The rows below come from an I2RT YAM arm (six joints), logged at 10 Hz.
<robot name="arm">
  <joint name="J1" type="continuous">
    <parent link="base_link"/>
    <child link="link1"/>
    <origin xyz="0 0 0.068" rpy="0 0 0"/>
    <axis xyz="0 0 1"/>
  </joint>
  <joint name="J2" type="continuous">
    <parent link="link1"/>
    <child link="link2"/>
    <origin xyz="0.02 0.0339 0.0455" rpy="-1.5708 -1.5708 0"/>
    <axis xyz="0 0 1"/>
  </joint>
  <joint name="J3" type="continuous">
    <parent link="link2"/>
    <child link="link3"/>
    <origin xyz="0 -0.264 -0.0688" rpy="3.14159 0 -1.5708"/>
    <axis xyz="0 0 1"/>
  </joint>
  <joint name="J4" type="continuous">
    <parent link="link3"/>
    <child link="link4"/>
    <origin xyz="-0.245 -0.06 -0.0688" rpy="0 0 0"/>
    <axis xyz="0 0 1"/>
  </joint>
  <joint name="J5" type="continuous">
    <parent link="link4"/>
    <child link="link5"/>
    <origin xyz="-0.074 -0.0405 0.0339" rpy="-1.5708 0 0"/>
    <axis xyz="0 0 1"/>
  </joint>
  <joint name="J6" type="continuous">
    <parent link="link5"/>
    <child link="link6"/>
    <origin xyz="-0.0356 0 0.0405" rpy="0 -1.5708 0"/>
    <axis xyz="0 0 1"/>
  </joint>
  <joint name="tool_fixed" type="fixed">
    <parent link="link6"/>
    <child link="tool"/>
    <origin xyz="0 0 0" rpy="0 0 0"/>
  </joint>
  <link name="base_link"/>
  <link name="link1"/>
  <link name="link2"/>
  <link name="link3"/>
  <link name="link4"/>
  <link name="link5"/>
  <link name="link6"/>
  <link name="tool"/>
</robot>
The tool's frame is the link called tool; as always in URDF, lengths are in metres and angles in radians. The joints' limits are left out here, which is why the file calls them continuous.
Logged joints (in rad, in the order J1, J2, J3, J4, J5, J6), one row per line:
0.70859, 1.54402, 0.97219, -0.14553, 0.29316, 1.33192
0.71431, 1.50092, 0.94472, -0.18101, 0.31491, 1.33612
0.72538, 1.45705, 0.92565, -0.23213, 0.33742, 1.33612
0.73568, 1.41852, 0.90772, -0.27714, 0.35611, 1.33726
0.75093, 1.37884, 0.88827, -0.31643, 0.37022, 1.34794
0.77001, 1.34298, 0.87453, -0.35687, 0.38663, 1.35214
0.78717, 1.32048, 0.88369, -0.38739, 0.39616, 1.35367
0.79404, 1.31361, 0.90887, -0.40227, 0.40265, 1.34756
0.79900, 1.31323, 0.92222, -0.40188, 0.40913, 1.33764
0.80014, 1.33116, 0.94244, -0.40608, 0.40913, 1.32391
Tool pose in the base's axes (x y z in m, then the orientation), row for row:
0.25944, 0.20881, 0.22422, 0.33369, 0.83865, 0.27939, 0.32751
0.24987, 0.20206, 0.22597, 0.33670, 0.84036, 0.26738, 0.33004
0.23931, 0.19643, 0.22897, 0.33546, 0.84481, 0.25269, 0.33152
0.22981, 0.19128, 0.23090, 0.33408, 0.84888, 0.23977, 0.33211
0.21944, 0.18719, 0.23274, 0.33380, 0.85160, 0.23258, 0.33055
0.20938, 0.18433, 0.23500, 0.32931, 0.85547, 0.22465, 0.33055
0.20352, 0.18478, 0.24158, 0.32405, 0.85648, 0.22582, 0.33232
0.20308, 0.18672, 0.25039, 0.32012, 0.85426, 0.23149, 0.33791
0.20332, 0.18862, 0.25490, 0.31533, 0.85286, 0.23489, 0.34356
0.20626, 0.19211, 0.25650, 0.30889, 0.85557, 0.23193, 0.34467
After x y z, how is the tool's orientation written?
As a quaternion, x y z w.
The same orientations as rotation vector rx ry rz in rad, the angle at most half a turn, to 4 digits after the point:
0.8738, 2.1962, 0.7316
0.8806, 2.1979, 0.6993
0.8767, 2.2080, 0.6604
0.8729, 2.2180, 0.6265
0.8728, 2.2268, 0.6082
0.8611, 2.2369, 0.5874
0.8466, 2.2376, 0.5900
0.8341, 2.2257, 0.6031
0.8193, 2.2160, 0.6103
0.8022, 2.2219, 0.6023

